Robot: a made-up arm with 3 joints. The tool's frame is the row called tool.
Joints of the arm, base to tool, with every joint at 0 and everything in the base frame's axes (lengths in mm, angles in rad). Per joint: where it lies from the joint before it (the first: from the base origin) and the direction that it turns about. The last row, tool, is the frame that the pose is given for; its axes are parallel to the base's.
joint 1: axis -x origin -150 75 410
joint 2: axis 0.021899 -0.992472 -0.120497 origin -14 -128 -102
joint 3: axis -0.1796 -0.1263 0.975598 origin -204 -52 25
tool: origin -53 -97 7
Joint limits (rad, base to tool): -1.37..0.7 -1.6..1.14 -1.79..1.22
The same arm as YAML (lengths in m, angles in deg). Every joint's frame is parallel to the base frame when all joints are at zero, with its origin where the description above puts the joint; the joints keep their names.
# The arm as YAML. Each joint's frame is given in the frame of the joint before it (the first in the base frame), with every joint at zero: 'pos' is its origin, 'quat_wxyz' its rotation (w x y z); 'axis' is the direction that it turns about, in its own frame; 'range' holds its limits. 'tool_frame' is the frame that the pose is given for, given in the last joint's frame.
length_unit: m
angle_unit: deg
joints:
  - joint: joint 1
    pos: [-0.15, 0.075, 0.41]
    quat_wxyz: [1.0, 0.0, 0.0, 0.0]
    axis: [-1.0, 0.0, 0.0]
    range: [-78.5, 40.11]
  - joint: joint 2
    pos: [-0.014, -0.128, -0.102]
    quat_wxyz: [1.0, 0.0, 0.0, 0.0]
    axis: [0.021899, -0.992472, -0.120497]
    range: [-91.67, 65.32]
  - joint: joint 3
    pos: [-0.204, -0.052, 0.025]
    quat_wxyz: [1.0, 0.0, 0.0, 0.0]
    axis: [-0.1796, -0.1263, 0.975598]
    range: [-102.56, 69.9]
tool_frame:
  pos: [-0.053, -0.097, 0.007]
  quat_wxyz: [1.0, 0.0, 0.0, 0.0]

